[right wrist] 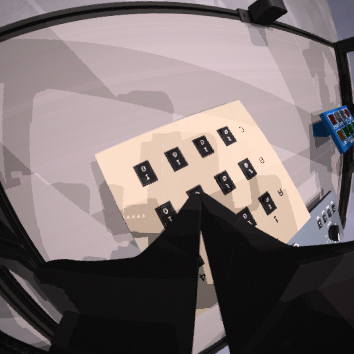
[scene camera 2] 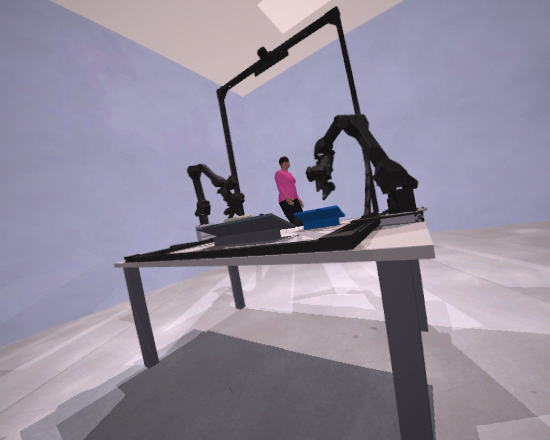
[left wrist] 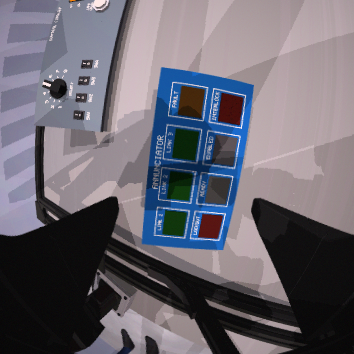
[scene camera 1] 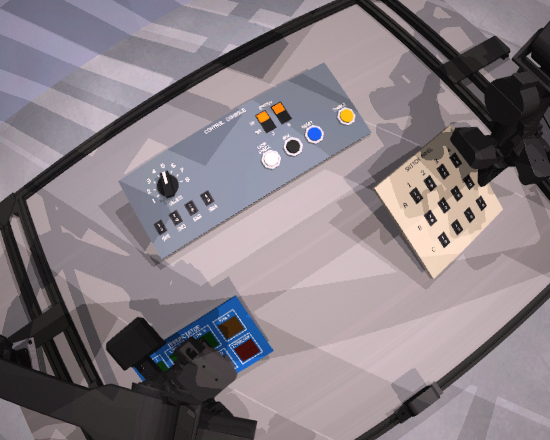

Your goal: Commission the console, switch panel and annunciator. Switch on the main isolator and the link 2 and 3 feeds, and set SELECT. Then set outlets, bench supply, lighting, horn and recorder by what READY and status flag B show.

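Seen in the pictures: left gripper, fingertip midpoint: (scene camera 2: 320, 196) (left wrist: 185, 204); right gripper, fingertip midpoint: (right wrist: 197, 199) (scene camera 1: 480, 184); left arm's base at its link origin: (scene camera 2: 403, 211) (left wrist: 108, 294); right arm's base at its link origin: (scene camera 2: 204, 224).
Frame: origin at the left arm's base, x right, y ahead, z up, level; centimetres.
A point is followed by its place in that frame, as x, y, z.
The grey-blue console (scene camera 1: 225, 155) @(-23.1, 48.9, 4.3) (scene camera 2: 250, 226) @(-22.7, 45.8, 3.4) (left wrist: 60, 37) @(-25.4, 47.8, 5.4) has a black SELECT knob (scene camera 1: 167, 185) @(-20.2, 38.7, 6.4) (left wrist: 58, 89) @(-18.7, 38.4, 5.7) pointing at about 5. The cream switch panel (scene camera 1: 394, 194) @(-5.5, 70.6, 7.8) (scene camera 2: 236, 218) @(-10.1, 75.9, 8.2) (right wrist: 114, 162) @(-0.1, 88.2, 1.6) has black rockers in rows A, B and C. My right gripper (scene camera 1: 482, 180) @(-1.7, 84.0, 9.2) (right wrist: 197, 199) @(-1.7, 84.0, 9.2) is shut and empty, its tips over row B, partly covering the third rocker; contact cannot be told. It hides part of row A. The blue annunciator (scene camera 1: 266, 344) @(7.7, 45.9, 1.5) (scene camera 2: 320, 217) @(8.2, 36.3, 1.5) (left wrist: 170, 75) @(1.5, 43.7, 5.0) shows dim windows, including grey READY (left wrist: 218, 190) @(10.3, 34.5, 2.0). My left gripper (scene camera 2: 327, 192) @(9.6, 35.1, 10.7) (left wrist: 185, 204) @(9.6, 35.1, 10.7) is open and empty above it.
The console also bears two orange-and-black rockers, white, black, blue and yellow (scene camera 1: 346, 115) @(-23.8, 70.2, 3.5) buttons, and several small rockers. A black frame (scene camera 1: 195, 70) @(-48.5, 48.0, -0.6) edges the table, and an overhead frame (scene camera 2: 225, 125) @(11.7, 105.0, 75.0) rises behind. A person in pink (scene camera 2: 286, 186) stands beyond the table.
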